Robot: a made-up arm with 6 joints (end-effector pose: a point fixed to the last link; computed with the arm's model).
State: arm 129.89 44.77 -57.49 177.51 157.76 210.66
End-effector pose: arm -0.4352 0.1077 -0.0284 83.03 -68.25 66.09
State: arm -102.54 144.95 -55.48 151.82 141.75 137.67
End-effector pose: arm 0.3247 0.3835 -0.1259 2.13 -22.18 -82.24
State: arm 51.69 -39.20 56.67 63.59 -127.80 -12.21
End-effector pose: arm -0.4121 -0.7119 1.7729 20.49 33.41 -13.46
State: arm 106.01 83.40 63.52 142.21 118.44 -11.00
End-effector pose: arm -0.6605 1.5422 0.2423 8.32 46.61 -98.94
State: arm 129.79 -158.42 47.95 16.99 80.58 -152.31
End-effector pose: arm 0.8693 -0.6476 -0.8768 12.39 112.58 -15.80
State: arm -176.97 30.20 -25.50 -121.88 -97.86 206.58
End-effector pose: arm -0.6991 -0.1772 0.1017 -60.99 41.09 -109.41
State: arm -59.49 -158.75 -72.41 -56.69 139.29 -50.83
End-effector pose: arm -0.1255 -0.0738 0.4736 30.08 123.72 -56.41
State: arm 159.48 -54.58 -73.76 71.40 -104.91 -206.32
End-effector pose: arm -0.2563 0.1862 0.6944 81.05 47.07 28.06
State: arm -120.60 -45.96 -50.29 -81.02 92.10 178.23
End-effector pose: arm -0.2007 -0.2580 0.5123 -22.74 -110.39 101.33
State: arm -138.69 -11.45 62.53 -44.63 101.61 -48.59
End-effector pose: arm -0.3308 -0.0395 1.8733 -109.90 -100.31 34.03
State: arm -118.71 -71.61 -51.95 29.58 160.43 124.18
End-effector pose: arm -0.2374 0.0465 0.9752 76.28 39.29 40.27
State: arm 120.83 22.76 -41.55 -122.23 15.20 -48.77
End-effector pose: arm -0.3700 0.3441 0.1083 58.26 89.49 -25.01
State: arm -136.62 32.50 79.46 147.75 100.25 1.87
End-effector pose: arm -0.5171 -0.7972 1.7091 -82.12 100.22 14.04
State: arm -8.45 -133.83 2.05 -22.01 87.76 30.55
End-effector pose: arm -1.1548 -0.0769 0.4718 -29.75 138.21 21.41
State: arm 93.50 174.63 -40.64 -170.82 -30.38 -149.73
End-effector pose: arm -0.2223 -0.6526 0.0952 101.21 -106.51 -31.24
